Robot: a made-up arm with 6 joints.
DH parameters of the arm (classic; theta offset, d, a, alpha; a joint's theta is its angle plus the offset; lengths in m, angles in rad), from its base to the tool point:
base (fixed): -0.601 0 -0.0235 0
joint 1: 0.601 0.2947 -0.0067 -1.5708
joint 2: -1.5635 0 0.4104 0
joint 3: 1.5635 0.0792 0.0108 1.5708
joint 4: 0 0.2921 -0.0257 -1.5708
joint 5: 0 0.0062 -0.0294 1.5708
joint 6: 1.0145 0 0.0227 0
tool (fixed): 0.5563 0.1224 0 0
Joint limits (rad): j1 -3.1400..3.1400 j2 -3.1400..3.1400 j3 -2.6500..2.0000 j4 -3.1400..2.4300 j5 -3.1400..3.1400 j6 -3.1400..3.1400
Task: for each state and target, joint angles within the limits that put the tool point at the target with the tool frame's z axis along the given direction. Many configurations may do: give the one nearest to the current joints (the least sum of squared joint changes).
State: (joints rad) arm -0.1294 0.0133 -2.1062 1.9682 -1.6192 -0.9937
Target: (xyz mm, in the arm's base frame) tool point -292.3 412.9 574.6 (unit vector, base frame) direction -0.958 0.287 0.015
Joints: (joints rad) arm -1.0404 -0.3098 -1.7363 2.0435 -0.8710 -1.0567
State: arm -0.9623 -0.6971 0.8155 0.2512 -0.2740 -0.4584
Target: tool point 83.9 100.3 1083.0 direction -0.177 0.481 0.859
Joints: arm -0.7791 -0.0150 0.3503 -0.2936 -0.8522 -0.3674
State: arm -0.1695 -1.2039 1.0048 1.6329 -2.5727 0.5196
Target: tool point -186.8 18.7 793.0 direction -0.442 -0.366 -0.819
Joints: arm 0.2831 -0.5803 1.1287 1.4729 -2.9105 0.3264
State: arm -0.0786 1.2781 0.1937 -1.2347 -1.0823 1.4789
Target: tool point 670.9 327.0 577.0 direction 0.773 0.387 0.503
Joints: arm 0.2229 1.1919 0.2622 -0.4747 -0.4688 1.4726
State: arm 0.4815 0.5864 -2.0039 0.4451 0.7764 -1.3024
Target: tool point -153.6 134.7 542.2 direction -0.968 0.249 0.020
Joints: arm -0.2445 0.6579 -2.4228 0.0341 0.2143 -1.0091
